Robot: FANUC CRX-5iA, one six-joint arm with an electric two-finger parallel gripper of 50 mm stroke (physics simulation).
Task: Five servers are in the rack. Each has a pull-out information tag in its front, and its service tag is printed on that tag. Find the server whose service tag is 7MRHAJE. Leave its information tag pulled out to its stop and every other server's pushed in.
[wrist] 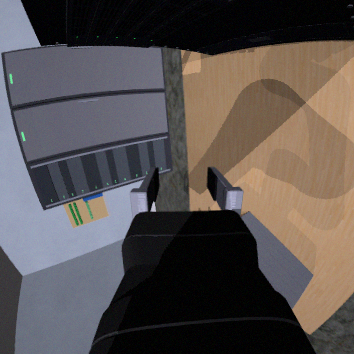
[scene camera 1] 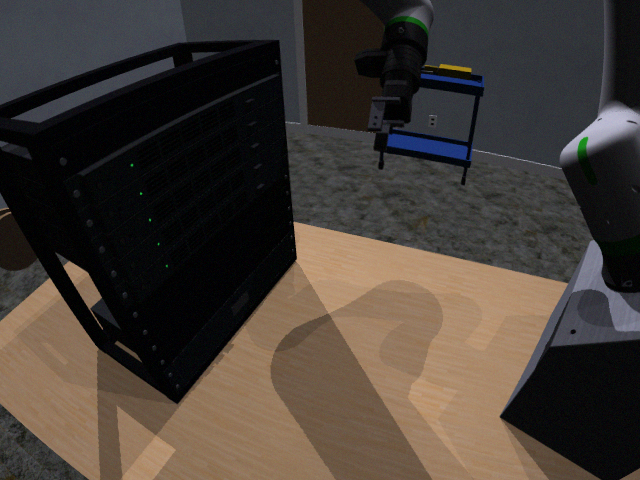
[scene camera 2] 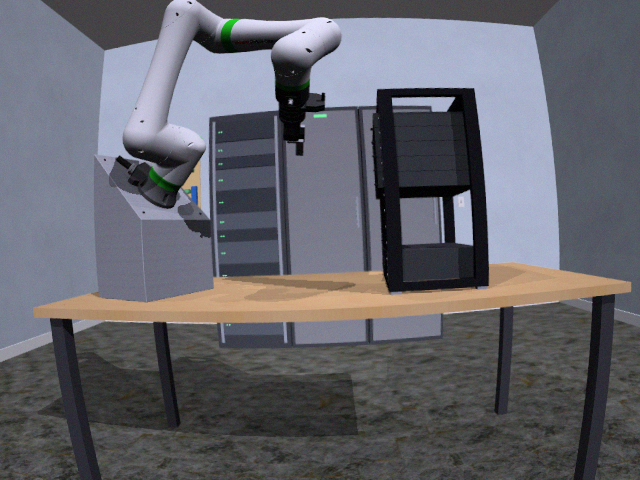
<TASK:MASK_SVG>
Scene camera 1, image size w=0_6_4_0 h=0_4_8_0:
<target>my gripper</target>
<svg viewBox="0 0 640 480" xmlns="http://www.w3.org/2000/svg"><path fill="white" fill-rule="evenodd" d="M410 54L394 53L387 56L383 61L380 75L382 95L381 97L372 97L367 128L368 131L377 131L374 151L387 150L390 127L402 128L404 124L411 121L412 97L420 88L422 67L418 59Z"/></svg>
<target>black rack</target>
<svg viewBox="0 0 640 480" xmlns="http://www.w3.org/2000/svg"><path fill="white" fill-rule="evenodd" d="M279 40L176 43L88 71L0 105L0 141L8 143L0 147L0 193L28 243L94 344L102 352L108 354L176 404L181 401L297 259ZM115 343L118 341L138 355L142 362ZM56 253L82 268L90 275L102 297L90 308L96 319L80 296ZM173 56L175 68L102 95L43 122L37 123L11 119L75 91ZM192 58L192 53L220 52L195 61Z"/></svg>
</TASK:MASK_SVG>
